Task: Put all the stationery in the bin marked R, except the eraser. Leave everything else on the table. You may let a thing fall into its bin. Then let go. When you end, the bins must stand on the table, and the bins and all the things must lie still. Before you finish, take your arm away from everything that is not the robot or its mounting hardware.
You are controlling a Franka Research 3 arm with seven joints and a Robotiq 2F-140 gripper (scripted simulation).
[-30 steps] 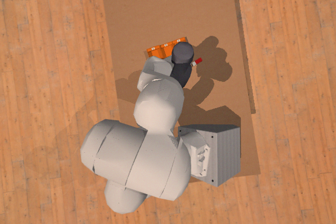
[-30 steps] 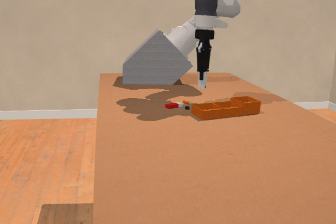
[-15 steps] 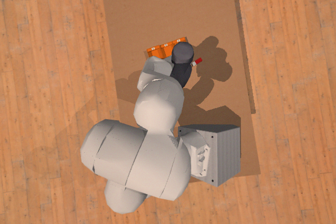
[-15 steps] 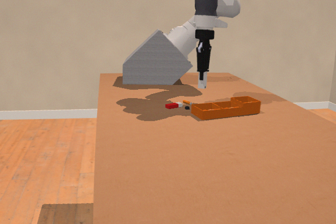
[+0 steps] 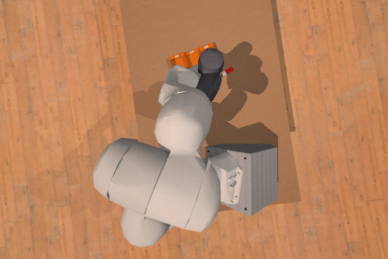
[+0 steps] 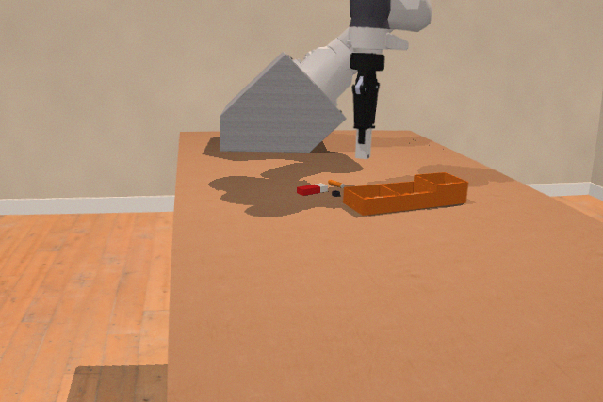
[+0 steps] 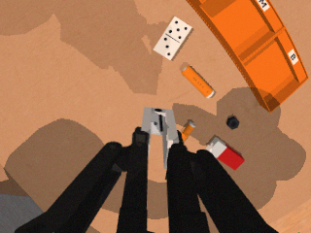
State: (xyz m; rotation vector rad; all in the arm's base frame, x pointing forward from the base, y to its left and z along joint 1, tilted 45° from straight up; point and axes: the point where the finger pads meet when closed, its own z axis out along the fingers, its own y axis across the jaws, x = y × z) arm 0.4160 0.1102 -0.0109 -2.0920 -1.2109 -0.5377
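My hand is 140 mm short of the orange bin, 70 mm to the right of it and 70 mm above it. Also, from my hand: small grey piece 30 mm below; white domino 50 mm ahead, 70 mm to the left, 90 mm below; small black piece 90 mm ahead, 70 mm to the right, 90 mm below.
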